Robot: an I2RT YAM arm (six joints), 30 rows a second.
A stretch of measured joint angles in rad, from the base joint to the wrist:
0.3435 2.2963 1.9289 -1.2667 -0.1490 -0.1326
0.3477 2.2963 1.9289 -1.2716 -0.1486 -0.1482
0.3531 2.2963 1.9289 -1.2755 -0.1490 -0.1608
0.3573 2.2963 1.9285 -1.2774 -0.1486 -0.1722
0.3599 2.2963 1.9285 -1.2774 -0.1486 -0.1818
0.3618 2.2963 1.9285 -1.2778 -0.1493 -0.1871
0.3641 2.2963 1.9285 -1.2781 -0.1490 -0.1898
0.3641 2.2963 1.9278 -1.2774 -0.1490 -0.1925
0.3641 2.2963 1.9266 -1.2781 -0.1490 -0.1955
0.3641 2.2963 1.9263 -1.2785 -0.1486 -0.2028
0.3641 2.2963 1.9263 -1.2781 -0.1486 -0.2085
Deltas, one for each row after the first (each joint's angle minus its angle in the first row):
0.0042 0.0000 0.0000 -0.0049 0.0004 -0.0156
0.0096 0.0000 0.0000 -0.0088 0.0000 -0.0282
0.0138 0.0000 -0.0004 -0.0107 0.0004 -0.0396
0.0164 0.0000 -0.0004 -0.0107 0.0004 -0.0492
0.0183 0.0000 -0.0004 -0.0111 -0.0003 -0.0545
0.0206 0.0000 -0.0004 -0.0114 0.0000 -0.0572
0.0206 0.0000 -0.0011 -0.0107 0.0000 -0.0599
0.0206 0.0000 -0.0023 -0.0114 0.0000 -0.0629
0.0206 0.0000 -0.0026 -0.0118 0.0004 -0.0702
0.0206 0.0000 -0.0026 -0.0114 0.0004 -0.0759

